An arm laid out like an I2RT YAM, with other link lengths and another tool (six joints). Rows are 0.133 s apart.
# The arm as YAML. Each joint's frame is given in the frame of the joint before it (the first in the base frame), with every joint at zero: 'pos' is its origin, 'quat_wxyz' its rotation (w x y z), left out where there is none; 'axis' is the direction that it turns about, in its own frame. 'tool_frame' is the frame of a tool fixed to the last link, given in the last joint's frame.
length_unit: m
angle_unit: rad
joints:
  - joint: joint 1
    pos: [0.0, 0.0, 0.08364]
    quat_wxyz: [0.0, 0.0, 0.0, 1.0]
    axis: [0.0, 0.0, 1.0]
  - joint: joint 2
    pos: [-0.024, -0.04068, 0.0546]
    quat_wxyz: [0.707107, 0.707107, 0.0, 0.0]
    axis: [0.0, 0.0, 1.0]
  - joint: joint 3
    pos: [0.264, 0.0, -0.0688]
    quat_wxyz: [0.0, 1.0, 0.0, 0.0]
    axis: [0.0, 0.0, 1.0]
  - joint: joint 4
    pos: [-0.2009, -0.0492, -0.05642]
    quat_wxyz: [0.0, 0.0, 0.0, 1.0]
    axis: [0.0, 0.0, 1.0]
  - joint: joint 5
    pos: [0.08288, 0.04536, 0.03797]
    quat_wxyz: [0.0, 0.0, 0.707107, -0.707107]
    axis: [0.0, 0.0, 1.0]
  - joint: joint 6
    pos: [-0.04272, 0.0, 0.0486]
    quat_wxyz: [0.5, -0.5, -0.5, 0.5]
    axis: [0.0, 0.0, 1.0]
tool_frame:
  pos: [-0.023, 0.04, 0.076]
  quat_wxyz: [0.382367, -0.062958, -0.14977, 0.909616]
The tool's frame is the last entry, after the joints.
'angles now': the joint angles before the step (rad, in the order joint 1, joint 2, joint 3, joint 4, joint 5, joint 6). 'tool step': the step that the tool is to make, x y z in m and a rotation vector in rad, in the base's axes. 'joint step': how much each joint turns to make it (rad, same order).
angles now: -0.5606 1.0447 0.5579 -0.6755 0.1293 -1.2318
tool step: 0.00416 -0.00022 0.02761 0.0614 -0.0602 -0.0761
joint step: 0.0013 -0.0214 0.1137 -0.1279 -0.0460 0.1052
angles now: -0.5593 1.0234 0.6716 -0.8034 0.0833 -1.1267
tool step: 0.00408 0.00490 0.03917 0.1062 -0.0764 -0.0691
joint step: -0.0003 -0.0106 0.1698 -0.1764 -0.0915 0.1159
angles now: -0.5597 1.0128 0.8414 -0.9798 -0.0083 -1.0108
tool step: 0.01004 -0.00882 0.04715 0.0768 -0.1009 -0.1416
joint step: -0.0002 0.0336 0.2019 -0.1178 -0.0464 0.1788
